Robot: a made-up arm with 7 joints. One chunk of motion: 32 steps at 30 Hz.
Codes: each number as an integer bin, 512 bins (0 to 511) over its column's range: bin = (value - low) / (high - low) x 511, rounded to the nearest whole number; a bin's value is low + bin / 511 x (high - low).
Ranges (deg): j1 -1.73..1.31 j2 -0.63..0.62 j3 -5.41..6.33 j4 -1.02..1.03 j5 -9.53..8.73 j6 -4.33..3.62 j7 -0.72..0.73
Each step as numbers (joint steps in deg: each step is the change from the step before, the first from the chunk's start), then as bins.
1 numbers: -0.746 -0.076 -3.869 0.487 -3.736 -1.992 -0.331
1 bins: 165 226 67 376 162 150 137
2 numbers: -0.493 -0.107 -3.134 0.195 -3.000 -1.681 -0.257
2 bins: 208 214 99 303 183 170 163
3 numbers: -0.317 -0.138 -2.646 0.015 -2.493 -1.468 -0.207
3 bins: 238 201 120 258 197 184 181
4 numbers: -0.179 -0.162 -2.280 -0.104 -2.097 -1.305 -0.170
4 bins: 261 191 136 228 208 194 194
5 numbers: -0.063 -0.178 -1.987 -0.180 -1.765 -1.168 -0.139
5 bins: 280 185 149 209 217 203 205
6 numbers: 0.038 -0.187 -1.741 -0.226 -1.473 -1.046 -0.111
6 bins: 297 181 160 198 225 211 215
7 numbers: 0.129 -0.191 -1.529 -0.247 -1.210 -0.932 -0.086
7 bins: 312 179 169 193 233 218 223
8 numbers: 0.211 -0.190 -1.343 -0.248 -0.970 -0.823 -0.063
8 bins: 326 180 177 192 240 225 232
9 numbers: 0.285 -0.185 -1.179 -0.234 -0.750 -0.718 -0.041
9 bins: 339 182 184 196 246 232 239
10 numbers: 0.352 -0.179 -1.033 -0.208 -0.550 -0.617 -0.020
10 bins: 350 184 191 202 251 239 247
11 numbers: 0.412 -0.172 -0.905 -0.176 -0.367 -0.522 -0.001
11 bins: 360 187 196 210 256 245 253
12 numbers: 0.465 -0.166 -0.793 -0.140 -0.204 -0.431 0.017
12 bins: 369 190 201 219 261 251 260
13 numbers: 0.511 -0.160 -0.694 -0.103 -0.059 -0.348 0.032
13 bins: 377 192 205 229 265 256 265
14 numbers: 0.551 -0.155 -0.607 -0.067 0.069 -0.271 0.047
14 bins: 383 194 209 238 269 261 270
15 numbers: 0.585 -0.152 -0.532 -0.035 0.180 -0.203 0.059
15 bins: 389 195 212 246 272 265 275
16 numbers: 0.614 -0.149 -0.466 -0.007 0.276 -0.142 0.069
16 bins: 394 197 215 253 274 269 278
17 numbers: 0.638 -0.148 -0.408 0.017 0.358 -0.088 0.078
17 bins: 398 197 218 258 277 273 281
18 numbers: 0.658 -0.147 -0.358 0.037 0.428 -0.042 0.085
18 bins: 401 197 220 263 279 276 284
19 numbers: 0.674 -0.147 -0.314 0.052 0.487 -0.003 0.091
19 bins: 404 197 222 267 280 278 286
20 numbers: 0.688 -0.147 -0.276 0.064 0.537 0.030 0.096
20 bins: 406 197 223 270 282 280 288
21 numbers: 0.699 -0.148 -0.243 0.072 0.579 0.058 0.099
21 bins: 408 197 225 272 283 282 289
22 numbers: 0.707 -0.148 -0.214 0.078 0.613 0.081 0.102
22 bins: 410 197 226 274 284 284 290
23 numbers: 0.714 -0.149 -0.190 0.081 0.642 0.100 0.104
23 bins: 411 197 227 274 285 285 290
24 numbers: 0.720 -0.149 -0.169 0.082 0.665 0.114 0.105
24 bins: 412 197 228 275 285 286 291
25 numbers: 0.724 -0.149 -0.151 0.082 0.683 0.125 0.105
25 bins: 412 197 229 275 286 286 291
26 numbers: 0.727 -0.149 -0.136 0.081 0.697 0.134 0.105
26 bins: 413 197 230 274 286 287 291
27 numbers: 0.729 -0.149 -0.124 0.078 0.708 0.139 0.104
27 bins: 413 197 230 274 287 287 290
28 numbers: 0.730 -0.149 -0.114 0.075 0.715 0.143 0.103
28 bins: 414 197 231 273 287 288 290
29 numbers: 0.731 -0.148 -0.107 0.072 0.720 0.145 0.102
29 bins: 414 197 231 272 287 288 290
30 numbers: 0.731 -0.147 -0.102 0.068 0.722 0.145 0.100
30 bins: 414 197 231 271 287 288 289
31 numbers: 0.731 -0.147 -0.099 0.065 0.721 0.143 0.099
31 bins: 414 197 231 270 287 288 289
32 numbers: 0.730 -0.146 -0.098 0.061 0.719 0.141 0.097
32 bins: 414 198 231 269 287 287 288
